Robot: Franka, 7 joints.
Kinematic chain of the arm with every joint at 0, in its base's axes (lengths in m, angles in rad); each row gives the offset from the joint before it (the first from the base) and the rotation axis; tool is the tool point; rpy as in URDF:
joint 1: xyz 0 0 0.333 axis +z
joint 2: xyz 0 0 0 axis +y
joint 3: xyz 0 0 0.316 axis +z
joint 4: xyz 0.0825 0 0 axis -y
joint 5: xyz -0.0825 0 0.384 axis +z
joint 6: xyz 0 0 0 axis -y
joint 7: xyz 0.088 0 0 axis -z
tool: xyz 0 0 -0.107 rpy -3.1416 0 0
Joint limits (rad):
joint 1: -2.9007..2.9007
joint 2: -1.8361..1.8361
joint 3: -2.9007..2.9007
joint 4: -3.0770..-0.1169
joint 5: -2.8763..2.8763
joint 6: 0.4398..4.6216
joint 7: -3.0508..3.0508
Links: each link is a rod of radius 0.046 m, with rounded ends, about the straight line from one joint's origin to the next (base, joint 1, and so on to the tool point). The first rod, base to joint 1, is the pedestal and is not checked.
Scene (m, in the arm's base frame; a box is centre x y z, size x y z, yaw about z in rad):
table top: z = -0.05
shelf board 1: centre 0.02 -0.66 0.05 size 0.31 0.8 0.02 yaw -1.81
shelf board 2: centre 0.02 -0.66 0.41 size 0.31 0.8 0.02 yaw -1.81
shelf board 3: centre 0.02 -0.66 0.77 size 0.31 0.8 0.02 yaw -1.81
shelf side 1: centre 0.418 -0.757 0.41 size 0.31 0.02 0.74 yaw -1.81
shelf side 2: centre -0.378 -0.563 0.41 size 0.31 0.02 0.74 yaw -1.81
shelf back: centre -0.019 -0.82 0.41 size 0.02 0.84 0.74 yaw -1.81
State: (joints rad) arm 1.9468 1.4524 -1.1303 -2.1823 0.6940 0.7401 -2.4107
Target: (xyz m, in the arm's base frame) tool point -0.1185 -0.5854 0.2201
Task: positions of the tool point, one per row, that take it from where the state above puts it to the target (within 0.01 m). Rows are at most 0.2 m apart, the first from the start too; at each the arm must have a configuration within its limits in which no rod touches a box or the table.
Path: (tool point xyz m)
1: 0.3127 0.1450 0.1097
2: 0.3716 0.0486 0.1135
3: 0.4011 -0.0665 0.1204
4: 0.3956 -0.1910 0.1305
5: 0.3529 -0.3141 0.1436
6: 0.2740 -0.4245 0.1595
7: 0.1637 -0.5117 0.1779
8: 0.0296 -0.5673 0.1983
9: -0.1185 -0.5854 0.2201

